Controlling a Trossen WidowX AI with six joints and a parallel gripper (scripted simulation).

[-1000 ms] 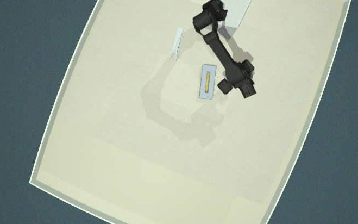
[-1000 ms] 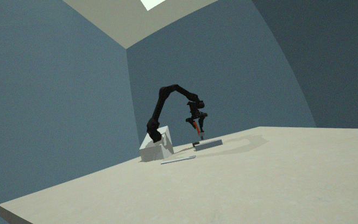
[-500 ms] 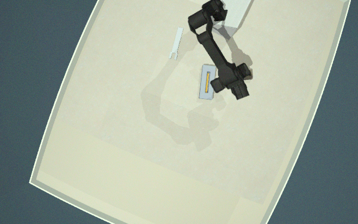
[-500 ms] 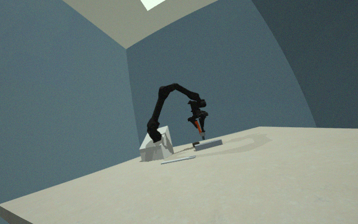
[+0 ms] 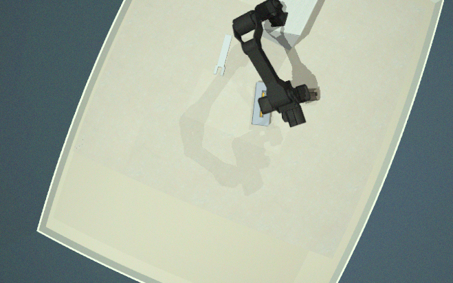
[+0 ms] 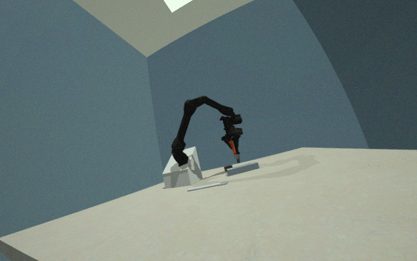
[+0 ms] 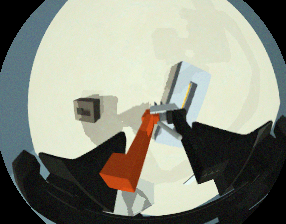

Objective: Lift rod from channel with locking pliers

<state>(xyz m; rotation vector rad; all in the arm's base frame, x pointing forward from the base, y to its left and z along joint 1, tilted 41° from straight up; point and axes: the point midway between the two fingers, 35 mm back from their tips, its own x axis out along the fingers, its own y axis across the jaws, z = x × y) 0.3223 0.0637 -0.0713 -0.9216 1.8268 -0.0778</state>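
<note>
My gripper tip is 2 cm short of the grey channel block, 6 cm to the left of it and 13 cm above it. The rest, counted from my gripper tip: orange handle: 1 cm behind, 1 cm to the left; then thin yellow rod: 2 cm ahead, 6 cm to the right, 13 cm below; then holster: 9 cm behind, 13 cm to the left, 13 cm below.
</note>
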